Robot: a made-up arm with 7 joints.
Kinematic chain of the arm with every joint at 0, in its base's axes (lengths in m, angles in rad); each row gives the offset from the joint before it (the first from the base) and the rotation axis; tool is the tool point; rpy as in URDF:
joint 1: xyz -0.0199 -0.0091 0.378 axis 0 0.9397 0.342
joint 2: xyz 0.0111 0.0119 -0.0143 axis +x
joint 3: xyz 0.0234 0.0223 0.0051 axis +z
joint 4: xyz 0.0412 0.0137 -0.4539 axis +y
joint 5: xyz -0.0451 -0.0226 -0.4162 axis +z
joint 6: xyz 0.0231 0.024 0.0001 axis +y
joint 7: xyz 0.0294 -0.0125 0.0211 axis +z
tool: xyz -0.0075 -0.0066 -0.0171 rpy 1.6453 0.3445 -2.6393
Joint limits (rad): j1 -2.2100..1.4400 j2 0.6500..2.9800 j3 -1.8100..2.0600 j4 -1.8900..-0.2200 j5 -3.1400..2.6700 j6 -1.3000..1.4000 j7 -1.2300..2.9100
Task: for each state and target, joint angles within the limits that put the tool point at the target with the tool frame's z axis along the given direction. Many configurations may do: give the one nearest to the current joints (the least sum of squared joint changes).
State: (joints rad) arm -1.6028 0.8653 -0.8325 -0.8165 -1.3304 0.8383 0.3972
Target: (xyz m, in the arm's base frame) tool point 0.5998 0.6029 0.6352 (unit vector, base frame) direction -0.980 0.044 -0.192
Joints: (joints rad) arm -1.3786 1.2767 -0.3676 -0.2765 -1.0329 0.8793 1.1901
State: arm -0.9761 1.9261 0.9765 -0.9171 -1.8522 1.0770 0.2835
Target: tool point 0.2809 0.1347 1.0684 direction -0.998 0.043 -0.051
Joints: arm -0.1278 2.4354 0.8416 -1.2789 -1.2585 0.7004 1.0760
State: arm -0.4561 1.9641 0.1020 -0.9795 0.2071 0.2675 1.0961
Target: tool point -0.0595 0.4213 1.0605 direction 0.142 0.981 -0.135
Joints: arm -0.8982 2.1659 0.4453 -0.9010 0.3453 -0.0008 1.1875
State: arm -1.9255 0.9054 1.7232 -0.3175 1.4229 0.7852 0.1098
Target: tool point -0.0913 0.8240 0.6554 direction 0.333 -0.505 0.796
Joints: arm -2.0946 1.7309 1.5069 -0.5736 1.7008 0.7351 0.3623
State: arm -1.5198 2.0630 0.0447 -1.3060 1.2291 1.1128 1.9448
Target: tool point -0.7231 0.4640 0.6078 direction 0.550 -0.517 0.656
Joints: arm -1.9443 2.6472 0.2942 -0.6864 1.2075 1.0660 2.2533
